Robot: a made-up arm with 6 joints.
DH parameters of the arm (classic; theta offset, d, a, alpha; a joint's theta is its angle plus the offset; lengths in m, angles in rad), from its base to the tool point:
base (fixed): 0.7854 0 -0.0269 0
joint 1: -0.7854 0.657 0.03 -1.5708
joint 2: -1.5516 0 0.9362 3.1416
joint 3: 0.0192 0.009 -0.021 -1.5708
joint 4: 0 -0.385 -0.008 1.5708
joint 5: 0 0.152 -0.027 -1.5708
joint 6: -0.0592 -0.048 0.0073 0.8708
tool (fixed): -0.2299 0.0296 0 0
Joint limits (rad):
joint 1: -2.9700..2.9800
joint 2: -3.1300..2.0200
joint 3: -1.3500..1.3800
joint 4: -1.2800..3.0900
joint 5: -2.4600..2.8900
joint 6: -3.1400..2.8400
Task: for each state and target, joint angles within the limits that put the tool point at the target. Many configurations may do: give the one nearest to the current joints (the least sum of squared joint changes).
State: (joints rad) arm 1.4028 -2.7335 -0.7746 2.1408 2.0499 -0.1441
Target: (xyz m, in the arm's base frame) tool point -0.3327 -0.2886 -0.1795
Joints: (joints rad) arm 0.9961 -3.1259 -0.4921 2.1909 2.0697 -0.1430
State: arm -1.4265 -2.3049 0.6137 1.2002 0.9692 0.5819
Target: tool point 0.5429 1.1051 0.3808
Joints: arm -2.0708 -1.9913 0.6053 1.2872 0.9721 0.5794
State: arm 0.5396 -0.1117 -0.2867 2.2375 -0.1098 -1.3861
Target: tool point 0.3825 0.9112 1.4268
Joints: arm 1.1177 0.6031 0.2914 2.2328 -0.0265 -1.3491
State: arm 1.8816 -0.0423 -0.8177 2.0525 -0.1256 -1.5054
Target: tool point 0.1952 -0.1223 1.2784
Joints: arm 2.3923 -0.8370 -1.2107 1.5794 -0.2009 -1.5490
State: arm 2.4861 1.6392 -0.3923 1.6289 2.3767 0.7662
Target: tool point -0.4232 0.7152 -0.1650
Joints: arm 2.0722 2.0200 0.0073 1.5178 2.2656 0.6708
